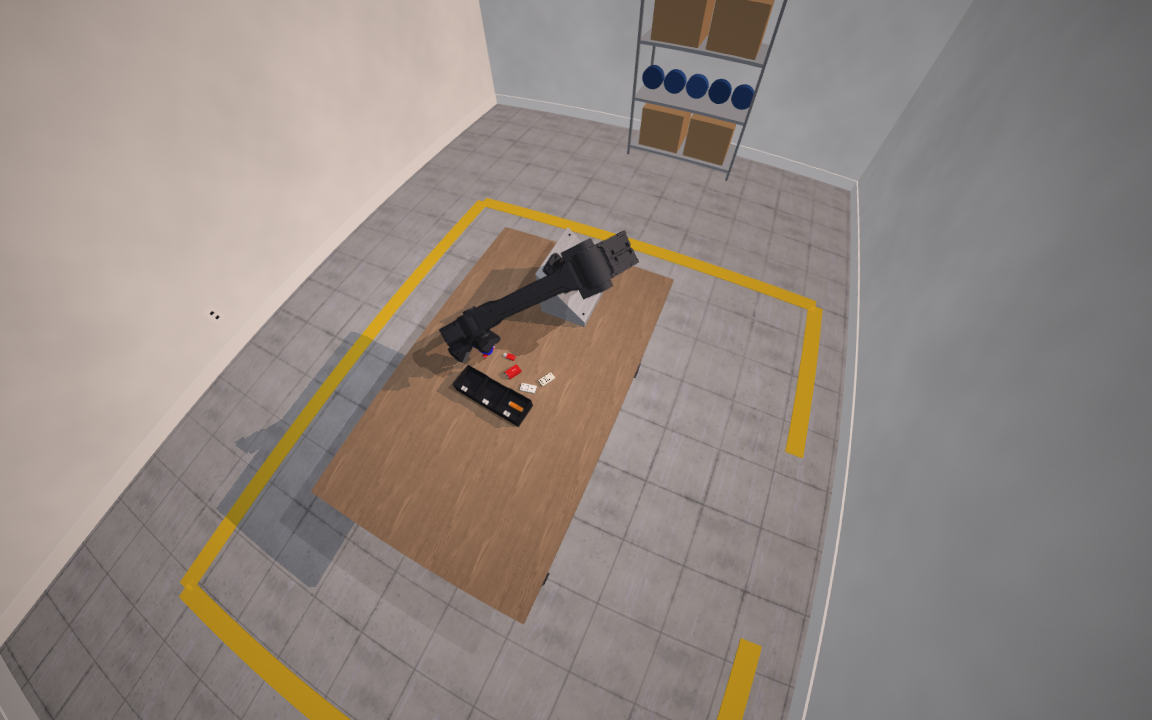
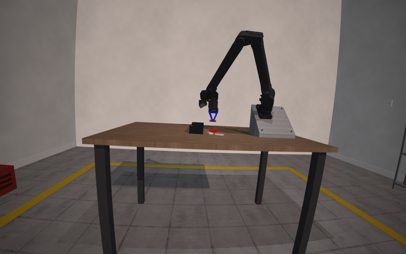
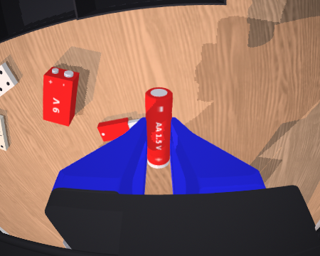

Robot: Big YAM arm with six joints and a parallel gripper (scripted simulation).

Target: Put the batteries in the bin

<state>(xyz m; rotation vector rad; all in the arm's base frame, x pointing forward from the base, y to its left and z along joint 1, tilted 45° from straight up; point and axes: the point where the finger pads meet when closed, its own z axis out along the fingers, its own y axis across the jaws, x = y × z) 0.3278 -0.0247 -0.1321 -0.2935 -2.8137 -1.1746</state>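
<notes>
The orange cylindrical battery lies 160 mm to the left of my hand, 120 mm ahead of it and 60 mm below it. Also, from my hand: red nine-volt battery: 80 mm to the left, 60 mm below, 20 mm ahead; red USB stick: 70 mm below, 40 mm to the left, 40 mm behind; red cylindrical battery: right at my hand.
</notes>
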